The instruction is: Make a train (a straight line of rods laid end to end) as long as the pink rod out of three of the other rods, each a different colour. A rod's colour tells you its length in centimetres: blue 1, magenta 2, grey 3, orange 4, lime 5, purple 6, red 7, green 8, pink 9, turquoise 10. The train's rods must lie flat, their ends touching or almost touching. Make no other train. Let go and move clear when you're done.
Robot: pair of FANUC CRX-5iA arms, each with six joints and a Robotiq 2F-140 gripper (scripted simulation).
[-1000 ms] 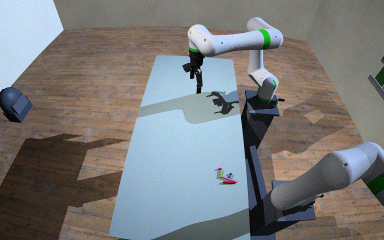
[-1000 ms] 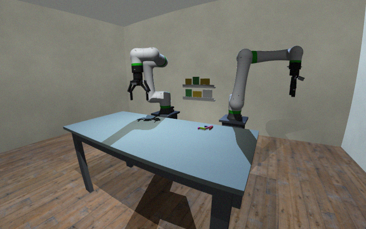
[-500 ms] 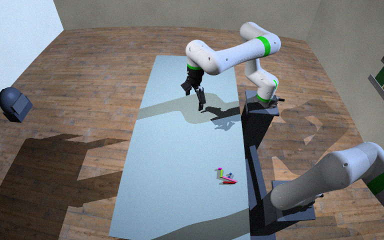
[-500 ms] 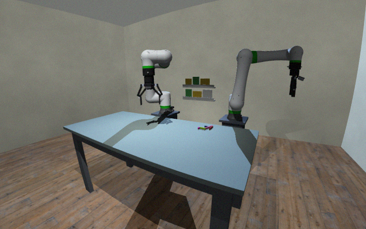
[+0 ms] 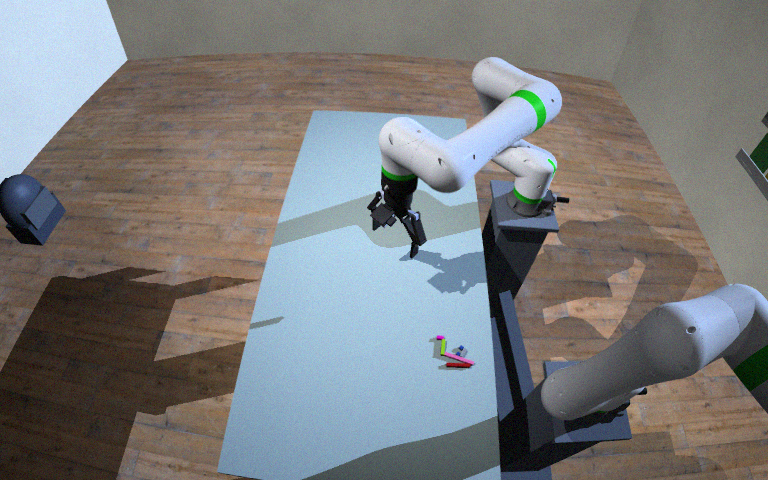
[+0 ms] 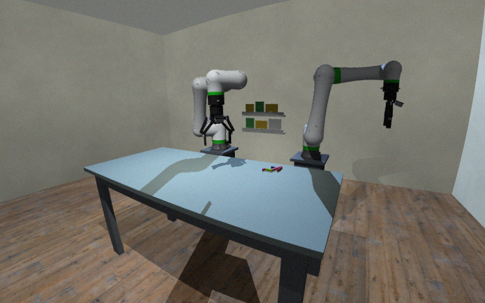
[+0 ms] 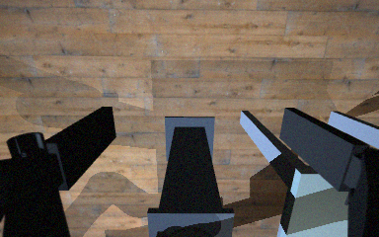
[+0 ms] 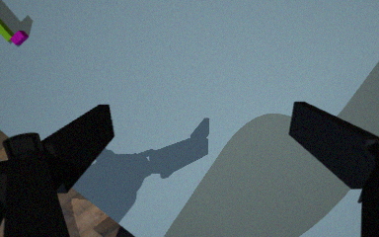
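My right gripper is now 27 cm to the right of the lime rod, 18 cm above it and 13 cm past it. Also, from my right hand: grey rod (29 cm to the left, 19 cm behind, 18 cm below); pink rod (31 cm to the left, 18 cm below, 17 cm behind); magenta rod (24 cm to the left, 18 cm below, 13 cm behind).
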